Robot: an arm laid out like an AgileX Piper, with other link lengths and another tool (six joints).
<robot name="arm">
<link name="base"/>
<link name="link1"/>
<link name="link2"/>
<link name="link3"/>
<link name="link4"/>
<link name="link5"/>
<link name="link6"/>
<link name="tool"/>
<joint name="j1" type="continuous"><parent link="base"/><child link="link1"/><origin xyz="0.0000 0.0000 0.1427"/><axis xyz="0 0 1"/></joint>
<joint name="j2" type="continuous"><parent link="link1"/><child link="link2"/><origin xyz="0.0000 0.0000 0.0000"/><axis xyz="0 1 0"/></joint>
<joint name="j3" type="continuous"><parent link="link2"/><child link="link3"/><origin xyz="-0.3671 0.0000 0.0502"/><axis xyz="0 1 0"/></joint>
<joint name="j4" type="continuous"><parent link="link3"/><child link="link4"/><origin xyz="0.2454 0.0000 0.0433"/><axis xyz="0.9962 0 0.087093"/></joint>
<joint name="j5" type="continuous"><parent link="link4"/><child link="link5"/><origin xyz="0.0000 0.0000 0.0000"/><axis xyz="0 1 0"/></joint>
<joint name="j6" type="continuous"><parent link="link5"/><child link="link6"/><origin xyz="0.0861 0.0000 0.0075"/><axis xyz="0.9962 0 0.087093"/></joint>
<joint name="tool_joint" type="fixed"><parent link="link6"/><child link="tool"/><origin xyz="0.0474 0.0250 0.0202" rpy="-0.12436 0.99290 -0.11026"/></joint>
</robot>
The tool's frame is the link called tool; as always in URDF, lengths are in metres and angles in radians. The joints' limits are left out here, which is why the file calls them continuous.
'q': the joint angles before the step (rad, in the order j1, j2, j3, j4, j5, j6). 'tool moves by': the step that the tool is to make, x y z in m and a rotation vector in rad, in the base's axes. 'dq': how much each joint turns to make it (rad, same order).
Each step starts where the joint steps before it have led.
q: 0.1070 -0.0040 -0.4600 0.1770 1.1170 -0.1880
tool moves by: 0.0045 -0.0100 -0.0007 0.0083 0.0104 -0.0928
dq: -0.0002 0.0001 0.0000 -0.0818 -0.0020 0.0938
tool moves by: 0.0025 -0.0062 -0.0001 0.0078 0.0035 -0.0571
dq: 0.0000 0.0000 0.0003 -0.0489 -0.0013 0.0589
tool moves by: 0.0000 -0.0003 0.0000 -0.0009 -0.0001 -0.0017
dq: 0.0002 -0.0002 -0.0003 -0.0024 0.0004 0.0013
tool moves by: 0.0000 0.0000 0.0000 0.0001 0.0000 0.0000
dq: 0.0000 0.0000 0.0000 0.0000 0.0000 0.0001
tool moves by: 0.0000 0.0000 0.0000 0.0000 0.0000 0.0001
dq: 0.0001 0.0000 0.0000 0.0000 0.0000 0.0000
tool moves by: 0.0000 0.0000 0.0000 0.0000 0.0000 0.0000
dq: 0.0000 0.0000 0.0000 0.0000 0.0000 0.0000
